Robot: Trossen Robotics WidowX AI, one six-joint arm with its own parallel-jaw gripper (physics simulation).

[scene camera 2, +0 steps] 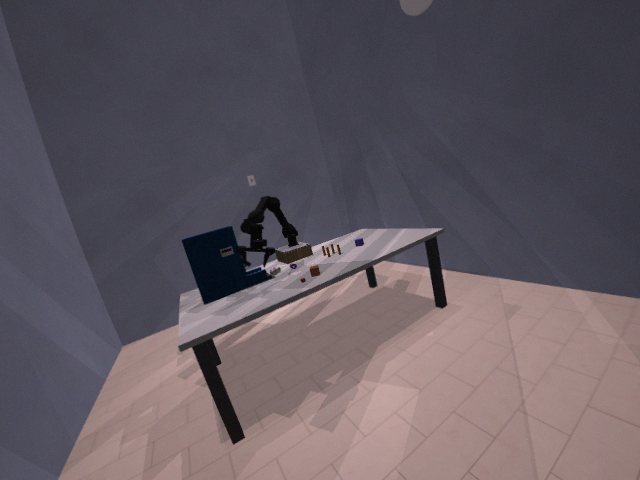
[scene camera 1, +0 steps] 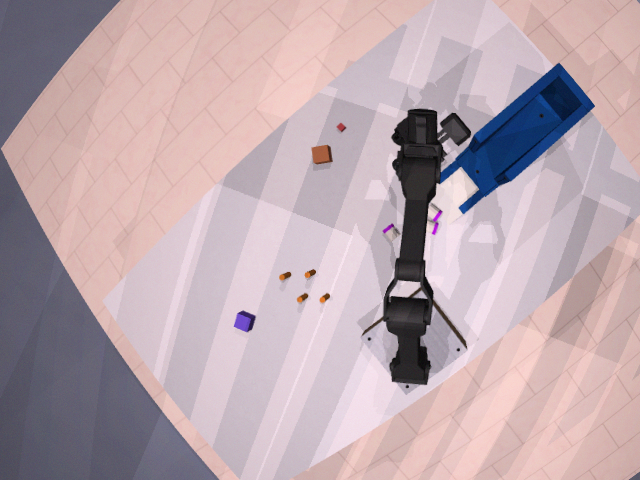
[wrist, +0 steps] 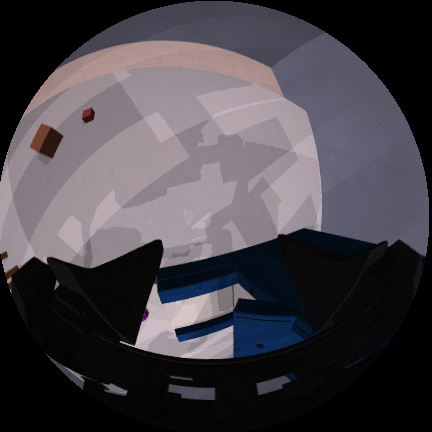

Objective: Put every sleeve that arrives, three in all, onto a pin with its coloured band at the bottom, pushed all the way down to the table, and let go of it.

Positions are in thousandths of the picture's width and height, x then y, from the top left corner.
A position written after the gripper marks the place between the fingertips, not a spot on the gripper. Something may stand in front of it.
Note:
The gripper (scene camera 1: 684, 291) is open, holding nothing. Further things: a blue chute (scene camera 1: 785, 311).
The gripper shows as well in the wrist view (wrist: 510, 564). The blue chute shows as well in scene camera 2 (scene camera 2: 343, 566) and in the wrist view (wrist: 619, 726).

